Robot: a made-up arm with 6 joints.
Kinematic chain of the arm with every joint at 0, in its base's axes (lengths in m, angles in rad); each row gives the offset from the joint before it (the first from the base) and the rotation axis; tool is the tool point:
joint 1: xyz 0 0 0.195 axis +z
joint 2: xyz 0 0.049 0 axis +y
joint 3: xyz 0 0 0.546 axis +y
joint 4: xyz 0 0 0.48 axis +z
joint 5: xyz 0 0 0 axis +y
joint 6: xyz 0 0 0.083 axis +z
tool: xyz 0 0 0
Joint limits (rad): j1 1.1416..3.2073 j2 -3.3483..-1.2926 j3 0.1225..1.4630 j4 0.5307..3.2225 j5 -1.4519..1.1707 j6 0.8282..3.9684
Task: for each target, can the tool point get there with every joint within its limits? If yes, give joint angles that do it. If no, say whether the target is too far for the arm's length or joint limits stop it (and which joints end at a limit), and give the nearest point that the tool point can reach.
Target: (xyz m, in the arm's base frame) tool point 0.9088 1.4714 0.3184
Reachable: no: too far | nearest point 0.9991 0.0992 0.3184 | short by 1.375 m
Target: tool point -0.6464 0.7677 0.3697
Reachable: no: joint limits stop it (at a limit: joint 1, joint 2, joint 3, joint 5) | nearest point -0.2507 -0.3060 0.8403 | short by 1.237 m
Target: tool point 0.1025 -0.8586 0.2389
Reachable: yes | joints 1.7291 -2.2028 1.3138 2.4407 -0.2822 1.4668
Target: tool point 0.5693 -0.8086 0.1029
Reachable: yes | joints 2.2285 -2.1314 0.8946 2.8032 -0.1930 2.1364
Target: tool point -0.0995 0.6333 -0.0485
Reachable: no: joint limits stop it (at a limit: joint 1, joint 2, joint 3, joint 5) | nearest point 0.3612 0.0506 -0.4601 | short by 0.849 m
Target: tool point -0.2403 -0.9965 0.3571
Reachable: yes | joints 1.4438 -1.6916 0.5207 1.2039 0.9536 2.5083
